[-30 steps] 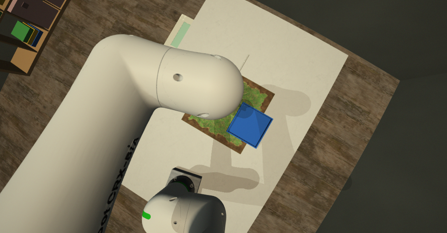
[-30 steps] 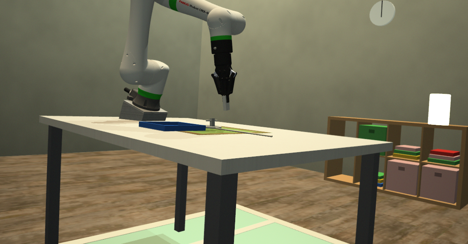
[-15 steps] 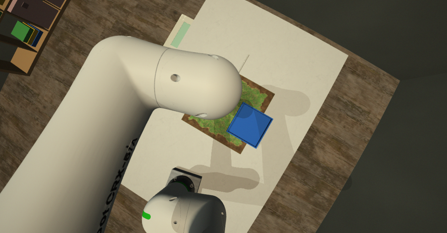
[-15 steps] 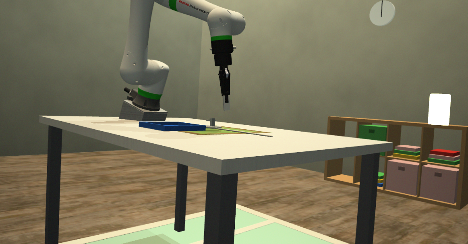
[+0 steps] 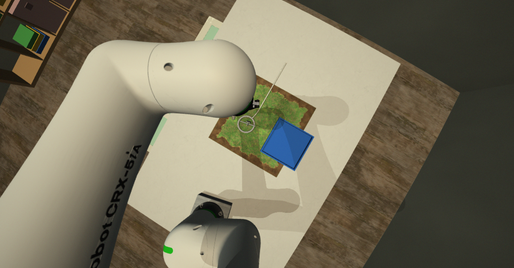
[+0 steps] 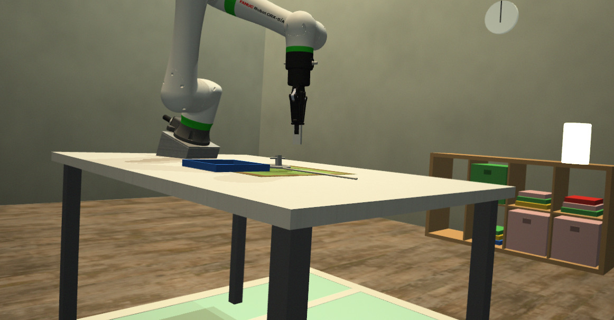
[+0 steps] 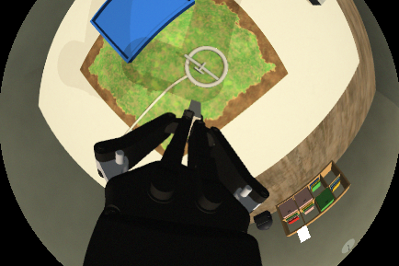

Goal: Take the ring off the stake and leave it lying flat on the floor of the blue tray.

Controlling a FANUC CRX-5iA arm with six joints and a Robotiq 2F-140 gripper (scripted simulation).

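Right now the short grey stake is 10 cm below my hand, 5 cm behind it and 3 cm to the right of it. From my hand the other things lie so: blue tray: 24 cm to the right, 11 cm below, 9 cm behind; then grass mat: 13 cm below, 9 cm to the right, 3 cm behind; then ring: 11 cm below, 6 cm behind, 2 cm to the right.
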